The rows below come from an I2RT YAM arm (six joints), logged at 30 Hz.
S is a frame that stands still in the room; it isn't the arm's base.
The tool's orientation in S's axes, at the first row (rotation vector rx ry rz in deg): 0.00 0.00 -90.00
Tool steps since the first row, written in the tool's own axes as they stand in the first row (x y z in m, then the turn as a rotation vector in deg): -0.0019 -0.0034 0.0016 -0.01 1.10 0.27; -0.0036 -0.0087 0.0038 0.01 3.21 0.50; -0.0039 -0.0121 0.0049 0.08 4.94 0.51; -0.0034 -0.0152 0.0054 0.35 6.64 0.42; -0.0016 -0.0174 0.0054 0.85 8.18 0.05; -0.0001 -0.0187 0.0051 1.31 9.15 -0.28; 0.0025 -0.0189 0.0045 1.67 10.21 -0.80; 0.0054 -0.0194 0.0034 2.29 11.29 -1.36
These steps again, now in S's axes. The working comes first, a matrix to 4 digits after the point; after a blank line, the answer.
The tool's axes in the first row as the columns of a matrix, in S's axes (used below as rounded here):
0.0000 1.0000 0.0000
-1.0000 0.0000 0.0000
0.0000 0.0000 1.0000

-0.0034 0.0019 0.0016 1.10 0.01 0.27; -0.0087 0.0036 0.0038 3.21 -0.01 0.50; -0.0121 0.0039 0.0049 4.94 -0.08 0.51; -0.0152 0.0034 0.0054 6.64 -0.35 0.42; -0.0174 0.0016 0.0054 8.18 -0.85 0.05; -0.0187 0.0001 0.0051 9.15 -1.31 -0.28; -0.0189 -0.0025 0.0045 10.21 -1.67 -0.80; -0.0194 -0.0054 0.0034 11.29 -2.29 -1.36
